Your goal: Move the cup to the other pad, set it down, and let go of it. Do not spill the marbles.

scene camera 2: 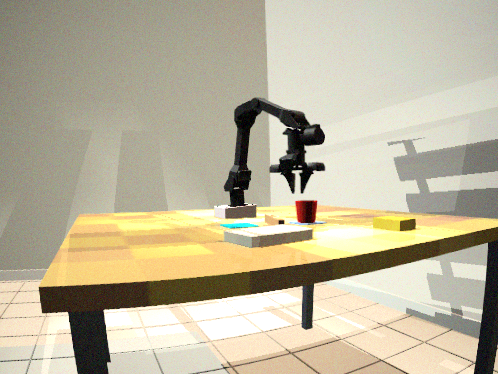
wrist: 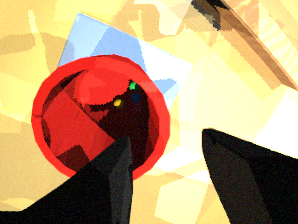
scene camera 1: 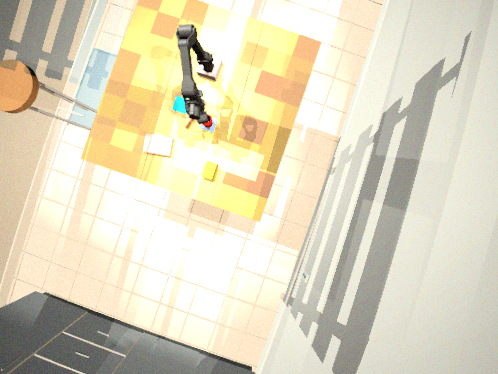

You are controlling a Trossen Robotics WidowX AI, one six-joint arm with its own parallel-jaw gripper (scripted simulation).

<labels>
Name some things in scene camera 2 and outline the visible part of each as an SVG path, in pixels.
The gripper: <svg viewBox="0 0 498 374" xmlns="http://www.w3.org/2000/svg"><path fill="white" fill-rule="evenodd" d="M290 146L286 150L287 155L279 158L280 164L272 164L270 166L270 173L280 173L288 181L292 194L295 194L296 173L293 173L293 170L301 170L299 174L301 177L301 194L303 194L311 174L314 174L313 171L325 171L325 165L323 162L308 162L307 164L305 162L305 148Z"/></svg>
A white block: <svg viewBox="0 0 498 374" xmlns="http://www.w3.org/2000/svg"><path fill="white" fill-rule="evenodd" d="M313 228L279 225L223 231L223 241L254 248L314 239Z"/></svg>
</labels>
